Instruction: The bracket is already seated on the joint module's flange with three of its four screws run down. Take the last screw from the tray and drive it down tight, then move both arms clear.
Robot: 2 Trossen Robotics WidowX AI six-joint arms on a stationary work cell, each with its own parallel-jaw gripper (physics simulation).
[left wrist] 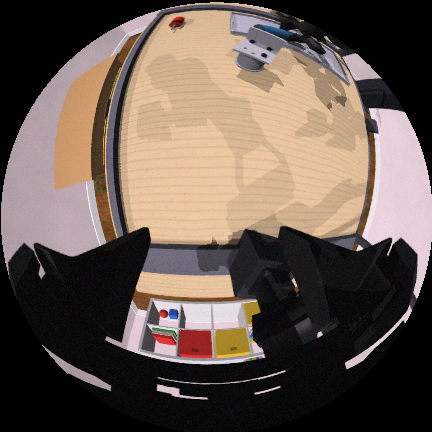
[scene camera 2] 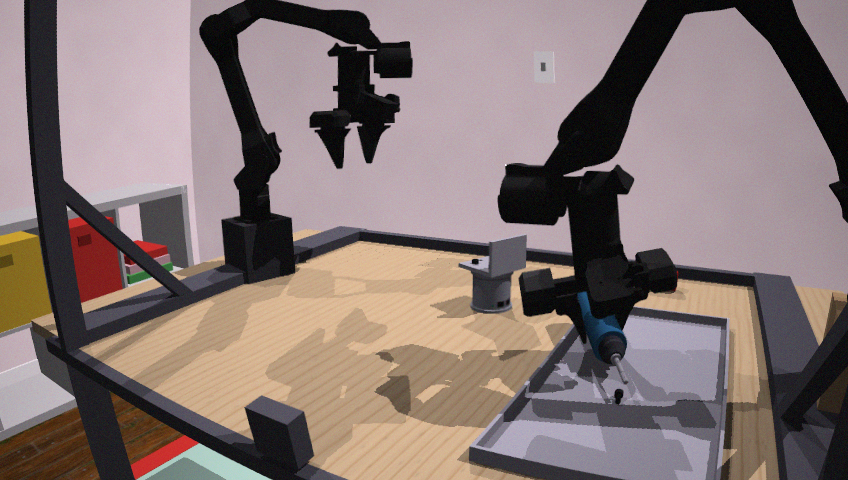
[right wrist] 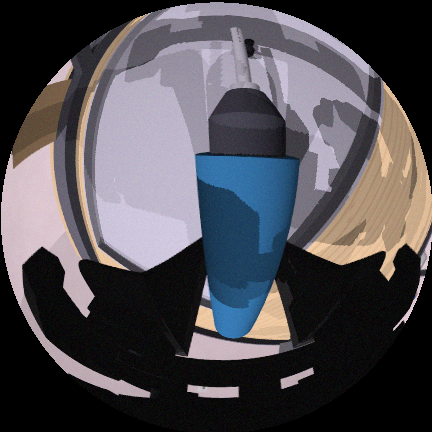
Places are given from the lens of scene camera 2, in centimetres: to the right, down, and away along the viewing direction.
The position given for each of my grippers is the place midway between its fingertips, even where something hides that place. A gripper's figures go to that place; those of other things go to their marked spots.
my left gripper (scene camera 2: 354,165): -12, -13, 102
my right gripper (scene camera 2: 601,338): 22, 12, 68
blue driver (scene camera 2: 606,337): 20, 11, 61
